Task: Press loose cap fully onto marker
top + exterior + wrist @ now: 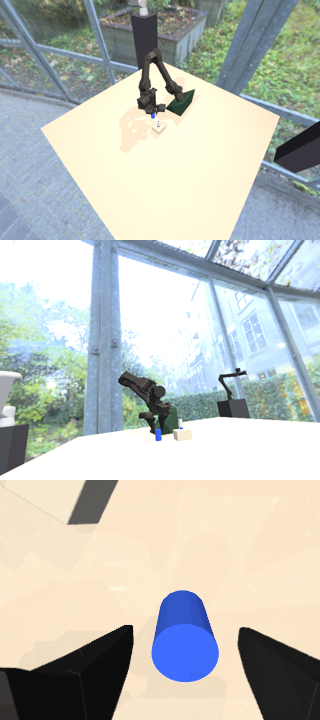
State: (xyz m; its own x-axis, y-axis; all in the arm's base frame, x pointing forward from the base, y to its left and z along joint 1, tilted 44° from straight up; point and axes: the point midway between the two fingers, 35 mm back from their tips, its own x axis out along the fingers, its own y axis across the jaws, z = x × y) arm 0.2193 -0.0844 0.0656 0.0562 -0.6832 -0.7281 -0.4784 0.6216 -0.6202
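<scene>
The blue cap is 1 cm below my gripper tip. From my gripper tip the other things lie so: holder block (10 cm to the left, 6 cm ahead, 2 cm below).
</scene>
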